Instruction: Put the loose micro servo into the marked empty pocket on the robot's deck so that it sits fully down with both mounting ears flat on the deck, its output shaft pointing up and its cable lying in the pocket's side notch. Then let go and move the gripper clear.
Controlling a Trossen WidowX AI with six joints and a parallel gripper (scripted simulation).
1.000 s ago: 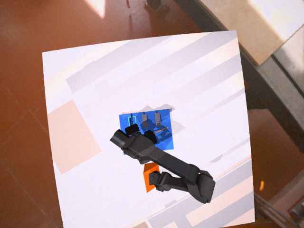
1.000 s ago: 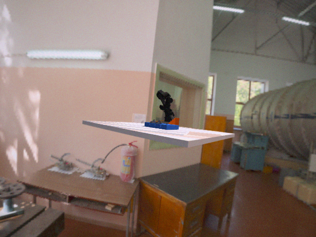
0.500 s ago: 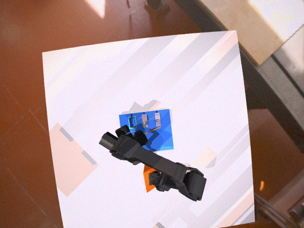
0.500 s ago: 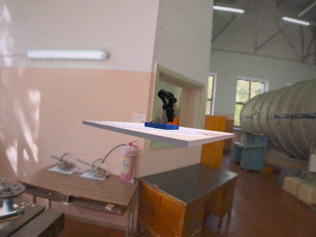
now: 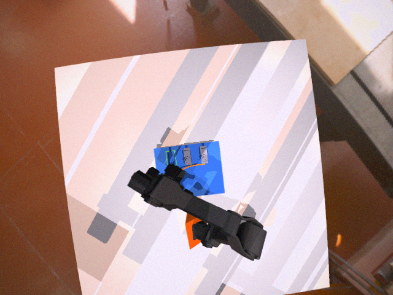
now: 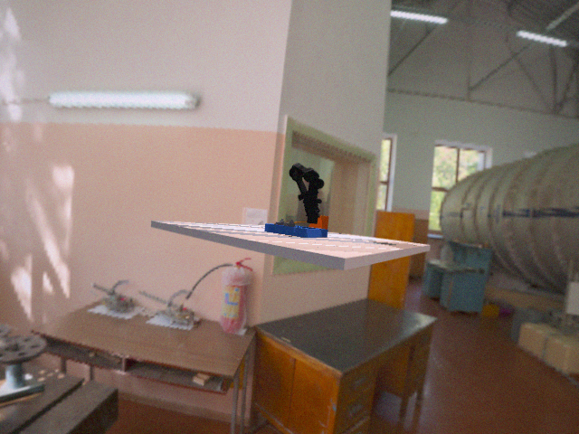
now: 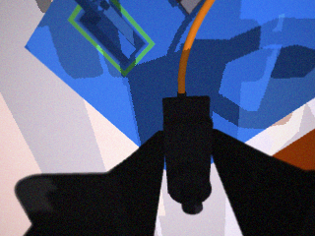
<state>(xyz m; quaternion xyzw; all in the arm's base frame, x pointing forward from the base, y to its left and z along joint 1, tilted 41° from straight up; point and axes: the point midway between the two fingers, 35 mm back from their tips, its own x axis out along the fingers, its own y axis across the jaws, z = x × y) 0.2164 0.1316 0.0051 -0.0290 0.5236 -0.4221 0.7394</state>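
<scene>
My gripper tip is 100 mm above the blue deck, 70 mm to the left of it and 10 mm past it.
</scene>
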